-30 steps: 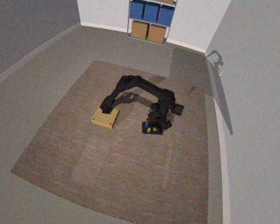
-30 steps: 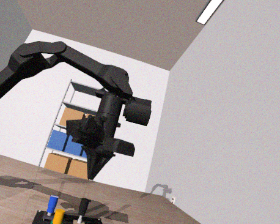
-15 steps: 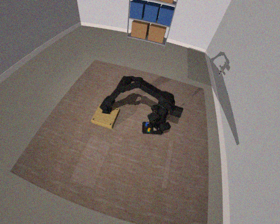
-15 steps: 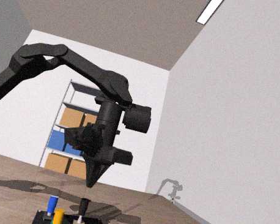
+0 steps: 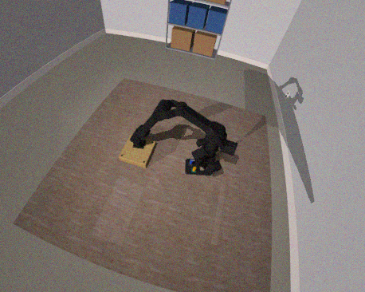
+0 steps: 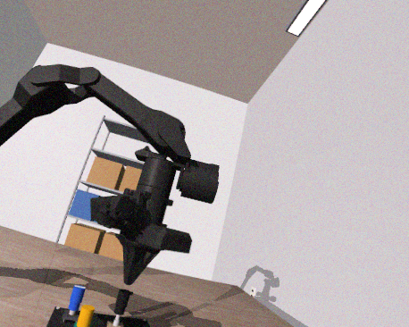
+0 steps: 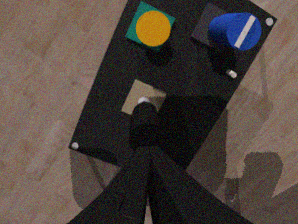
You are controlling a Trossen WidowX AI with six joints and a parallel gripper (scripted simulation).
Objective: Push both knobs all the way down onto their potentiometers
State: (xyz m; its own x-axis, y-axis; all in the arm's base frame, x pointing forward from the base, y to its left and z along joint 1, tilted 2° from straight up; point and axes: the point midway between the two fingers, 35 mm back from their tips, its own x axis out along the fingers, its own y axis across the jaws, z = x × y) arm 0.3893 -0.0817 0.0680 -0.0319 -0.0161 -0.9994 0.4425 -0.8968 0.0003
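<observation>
Now: gripper tip 3 cm above the black knob. Also, from my gripper tip: blue knob 7 cm behind, 4 cm below, 1 cm to the left.
</observation>
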